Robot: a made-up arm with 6 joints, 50 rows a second.
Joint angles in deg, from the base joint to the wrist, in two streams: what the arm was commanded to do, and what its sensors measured. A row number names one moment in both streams.
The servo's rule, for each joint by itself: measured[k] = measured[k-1] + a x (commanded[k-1-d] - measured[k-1]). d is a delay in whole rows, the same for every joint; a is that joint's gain. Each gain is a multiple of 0.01, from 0.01 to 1. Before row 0 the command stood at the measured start. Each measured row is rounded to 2 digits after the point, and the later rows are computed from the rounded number. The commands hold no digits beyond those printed.
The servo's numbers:
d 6
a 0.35 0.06 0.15 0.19 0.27 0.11
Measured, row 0:
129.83 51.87 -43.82 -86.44 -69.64 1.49
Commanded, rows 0 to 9:
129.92 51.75 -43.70 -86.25 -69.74 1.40
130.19 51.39 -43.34 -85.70 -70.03 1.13
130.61 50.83 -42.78 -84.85 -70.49 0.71
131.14 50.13 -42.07 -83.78 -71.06 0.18
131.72 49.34 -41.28 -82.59 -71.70 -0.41
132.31 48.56 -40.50 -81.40 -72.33 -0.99
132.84 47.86 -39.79 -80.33 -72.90 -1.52
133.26 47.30 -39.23 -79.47 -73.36 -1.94
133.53 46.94 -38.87 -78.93 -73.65 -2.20
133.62 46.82 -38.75 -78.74 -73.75 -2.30
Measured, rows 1 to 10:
129.83 51.87 -43.82 -86.44 -69.64 1.49
129.83 51.87 -43.82 -86.44 -69.64 1.49
129.83 51.87 -43.82 -86.44 -69.64 1.49
129.83 51.87 -43.82 -86.44 -69.64 1.49
129.83 51.87 -43.82 -86.44 -69.64 1.49
129.83 51.87 -43.82 -86.44 -69.64 1.49
129.86 51.86 -43.80 -86.40 -69.67 1.48
129.98 51.83 -43.73 -86.27 -69.77 1.44
130.20 51.77 -43.59 -86.00 -69.96 1.36
130.53 51.67 -43.36 -85.58 -70.26 1.23

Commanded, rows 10 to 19:
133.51 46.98 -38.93 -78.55 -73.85 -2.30
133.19 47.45 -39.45 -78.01 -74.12 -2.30
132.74 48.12 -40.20 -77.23 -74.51 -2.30
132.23 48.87 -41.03 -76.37 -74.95 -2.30
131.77 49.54 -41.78 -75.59 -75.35 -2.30
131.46 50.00 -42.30 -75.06 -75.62 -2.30
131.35 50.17 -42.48 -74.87 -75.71 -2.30
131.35 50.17 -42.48 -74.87 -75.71 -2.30
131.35 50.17 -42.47 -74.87 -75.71 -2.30
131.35 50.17 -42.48 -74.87 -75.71 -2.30
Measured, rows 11 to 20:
130.95 51.53 -43.05 -85.01 -70.65 1.05
131.43 51.35 -42.67 -84.32 -71.10 0.83
131.92 51.14 -42.24 -83.56 -71.59 0.57
132.39 50.91 -41.79 -82.78 -72.07 0.29
132.79 50.67 -41.35 -82.05 -72.50 0.02
133.08 50.44 -40.96 -81.42 -72.84 -0.24
133.23 50.23 -40.66 -80.87 -73.11 -0.47
133.22 50.06 -40.48 -80.33 -73.38 -0.67
133.05 49.94 -40.44 -79.74 -73.69 -0.85
132.76 49.88 -40.53 -79.10 -74.03 -1.01

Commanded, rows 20 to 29:
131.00 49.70 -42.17 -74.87 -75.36 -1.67
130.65 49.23 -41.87 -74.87 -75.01 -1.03
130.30 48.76 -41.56 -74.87 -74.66 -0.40
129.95 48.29 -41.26 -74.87 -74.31 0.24
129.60 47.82 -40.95 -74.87 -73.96 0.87
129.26 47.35 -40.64 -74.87 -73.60 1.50
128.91 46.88 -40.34 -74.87 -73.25 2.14
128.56 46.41 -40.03 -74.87 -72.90 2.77
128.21 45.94 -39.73 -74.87 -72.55 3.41
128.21 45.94 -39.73 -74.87 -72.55 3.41
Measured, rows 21 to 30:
132.41 49.86 -40.72 -78.43 -74.39 -1.15
132.08 49.87 -40.96 -77.79 -74.72 -1.28
131.82 49.89 -41.19 -77.24 -74.99 -1.39
131.66 49.91 -41.38 -76.79 -75.18 -1.49
131.55 49.93 -41.54 -76.43 -75.32 -1.58
131.48 49.94 -41.68 -76.13 -75.43 -1.66
131.31 49.93 -41.75 -75.89 -75.41 -1.66
131.08 49.89 -41.77 -75.70 -75.30 -1.59
130.81 49.82 -41.74 -75.54 -75.13 -1.46
130.51 49.73 -41.67 -75.41 -74.91 -1.27

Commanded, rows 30 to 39:
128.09 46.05 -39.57 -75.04 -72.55 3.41
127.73 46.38 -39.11 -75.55 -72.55 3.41
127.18 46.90 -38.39 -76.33 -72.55 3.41
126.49 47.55 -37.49 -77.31 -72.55 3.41
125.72 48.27 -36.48 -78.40 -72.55 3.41
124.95 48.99 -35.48 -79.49 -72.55 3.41
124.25 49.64 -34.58 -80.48 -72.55 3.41
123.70 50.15 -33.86 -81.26 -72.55 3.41
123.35 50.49 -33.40 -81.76 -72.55 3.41
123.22 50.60 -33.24 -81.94 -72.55 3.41
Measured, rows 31 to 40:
130.19 49.62 -41.56 -75.31 -74.65 -1.03
129.86 49.48 -41.42 -75.23 -74.37 -0.75
129.53 49.32 -41.26 -75.16 -74.07 -0.43
129.19 49.15 -41.08 -75.10 -73.75 -0.08
128.85 48.96 -40.88 -75.06 -73.43 0.30
128.63 48.78 -40.71 -75.02 -73.19 0.64
128.44 48.62 -40.54 -75.02 -73.02 0.94
128.19 48.49 -40.33 -75.12 -72.89 1.21
127.84 48.39 -40.04 -75.35 -72.80 1.45
127.37 48.34 -39.66 -75.72 -72.73 1.67

